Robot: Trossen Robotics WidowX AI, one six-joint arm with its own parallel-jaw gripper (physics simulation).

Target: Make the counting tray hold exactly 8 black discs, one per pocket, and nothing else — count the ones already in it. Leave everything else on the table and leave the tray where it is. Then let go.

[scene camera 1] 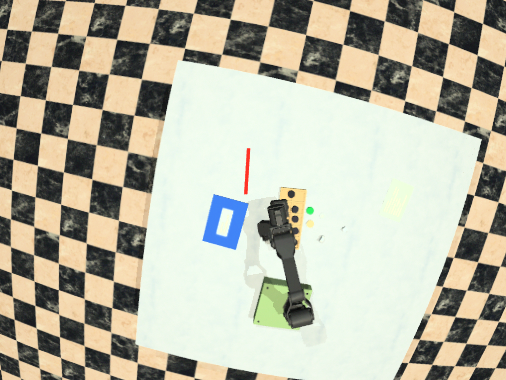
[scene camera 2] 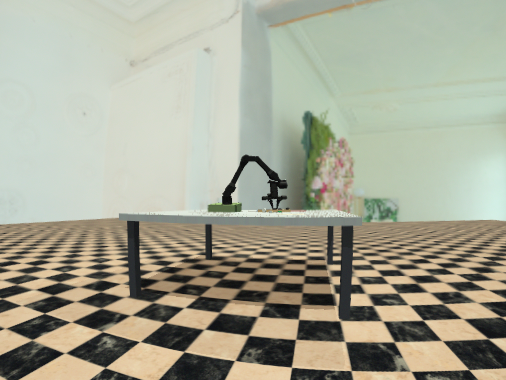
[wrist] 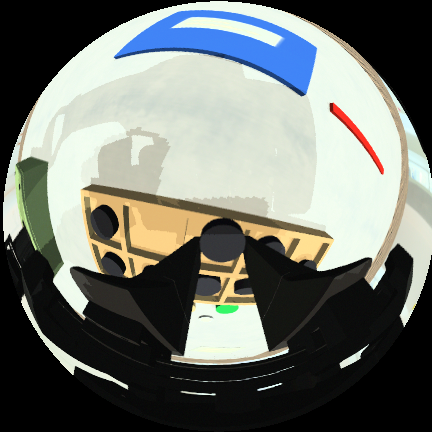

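My gripper (scene camera 1: pixel 278 215) (scene camera 2: pixel 274 207) (wrist: pixel 221 241) is shut on a black disc, which shows between the fingertips in the wrist view. It holds the disc over the near long row of the tan counting tray (scene camera 1: pixel 301 200) (wrist: pixel 150 215), low above the tray; the exact gap is hard to tell. Several black discs lie in tray pockets, among them one at the left end of the near row (wrist: pixel 104 222), one in the far row (wrist: pixel 207 285) and one near the right end (wrist: pixel 307 266). The pocket beside the left near disc is bare. The fingers hide part of the tray.
A green disc (scene camera 1: pixel 310 210) (wrist: pixel 227 309) and a yellow disc (scene camera 1: pixel 310 223) lie beside the tray. Small pale pieces (scene camera 1: pixel 321 238) lie farther off. A blue frame (scene camera 1: pixel 208 220) (wrist: pixel 140 42), a red bar (scene camera 1: pixel 247 171) (wrist: pixel 357 135) and the green base block (scene camera 1: pixel 265 310) (wrist: pixel 37 215) are also there.
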